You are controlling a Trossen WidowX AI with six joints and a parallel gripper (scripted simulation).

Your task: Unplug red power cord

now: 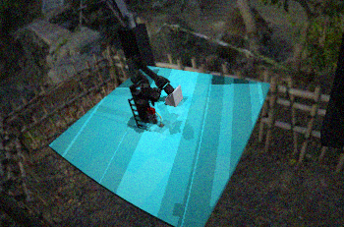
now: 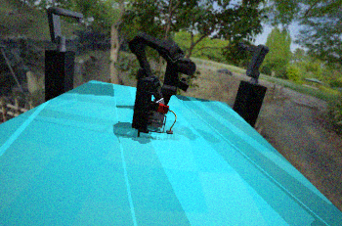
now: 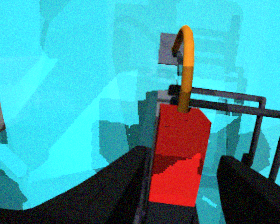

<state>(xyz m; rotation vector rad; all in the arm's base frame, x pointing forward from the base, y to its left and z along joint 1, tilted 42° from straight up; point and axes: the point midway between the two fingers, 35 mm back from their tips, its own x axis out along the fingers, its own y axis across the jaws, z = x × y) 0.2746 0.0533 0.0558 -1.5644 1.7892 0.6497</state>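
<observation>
The red plug lies 3 cm to the right of my gripper tip and 1 cm below it. From my gripper tip the other things lie so: grey square (14 cm below, 4 cm to the left, 1 cm ahead).
</observation>
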